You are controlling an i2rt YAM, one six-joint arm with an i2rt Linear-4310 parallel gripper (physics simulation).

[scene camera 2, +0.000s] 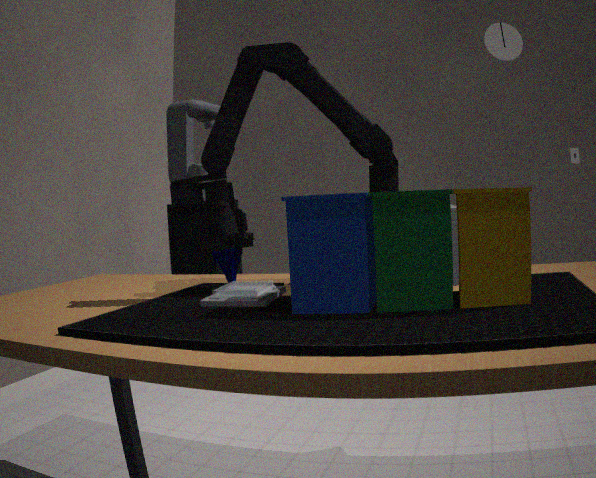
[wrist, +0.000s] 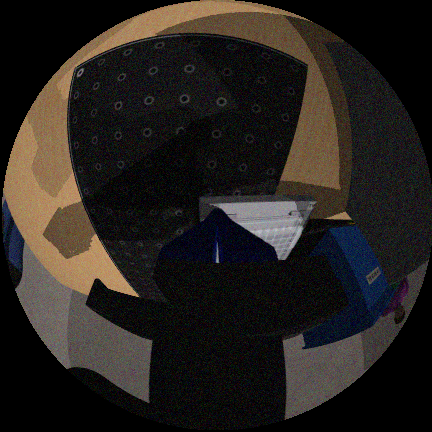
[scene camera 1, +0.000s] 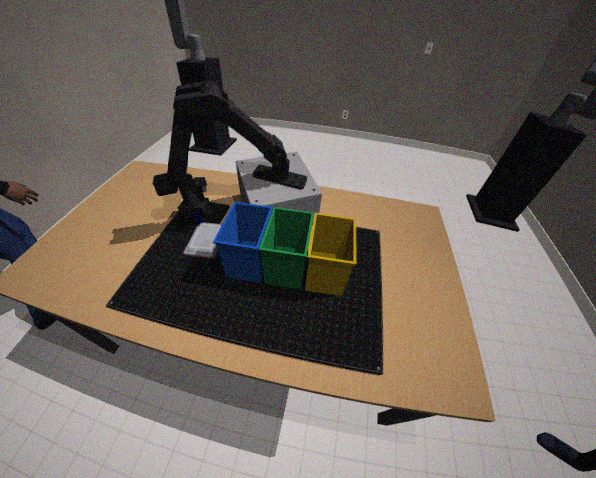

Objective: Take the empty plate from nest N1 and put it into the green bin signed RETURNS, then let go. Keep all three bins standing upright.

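Places are measured from the arm's base along level axes (x ahead, y left, z up), in centimetres.
Pixels of known places: gripper, fingertip midpoint: (scene camera 2: pixel 232 286) (wrist: pixel 216 214) (scene camera 1: pixel 201 223); arm's base, origin of the base link: (scene camera 1: pixel 280 177).
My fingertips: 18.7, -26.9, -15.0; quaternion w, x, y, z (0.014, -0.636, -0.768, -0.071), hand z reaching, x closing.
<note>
For each thing: its top centre in the pictures, then the offset to it from my fingertips, as dx, dy, dz. Level surfaces: height alone.
- pale gridded plate, middle of its top: (wrist: pixel 254 264) (scene camera 2: pixel 244 285) (scene camera 1: pixel 205 235) +6.2, +5.7, +1.2
- light grey nest, middle of its top: (wrist: pixel 252 257) (scene camera 2: pixel 244 291) (scene camera 1: pixel 206 237) +6.2, +5.6, +0.1
- green bin, middle of its top: (scene camera 2: pixel 414 191) (scene camera 1: pixel 288 229) +8.6, +38.2, +16.6
- blue bin, middle of its top: (scene camera 2: pixel 335 194) (wrist: pixel 351 325) (scene camera 1: pixel 244 223) +10.0, +25.1, +16.6
- yellow bin, middle of its top: (scene camera 2: pixel 489 188) (scene camera 1: pixel 333 236) +7.3, +51.4, +16.6
- black mat, its level: dz -1.4
The pale gridded plate (scene camera 1: pixel 206 237) (scene camera 2: pixel 245 288) (wrist: pixel 274 232) lies flat on the light grey nest (scene camera 1: pixel 195 254) (scene camera 2: pixel 232 303) (wrist: pixel 270 206), left of the bins. My gripper (scene camera 1: pixel 197 219) (scene camera 2: pixel 231 281) (wrist: pixel 216 214) points down with its blue fingers together and nothing between them. The tips are by the plate's back left side in scene camera 2; whether they touch it is unclear. The fingers hide part of the plate and nest in the wrist view. The green bin (scene camera 1: pixel 284 270) (scene camera 2: pixel 412 250) stands upright in the middle of the three bins. Its RETURNS sign is not readable in these views.
The blue bin (scene camera 1: pixel 242 262) (scene camera 2: pixel 330 255) (wrist: pixel 357 265) stands upright between the nest and the green bin. The yellow bin (scene camera 1: pixel 327 275) (scene camera 2: pixel 495 250) stands upright at the right. All are on the black mat (scene camera 1: pixel 240 320) (scene camera 2: pixel 320 335) (wrist: pixel 165 115). The grey arm base (scene camera 1: pixel 255 192) is behind them.
</note>
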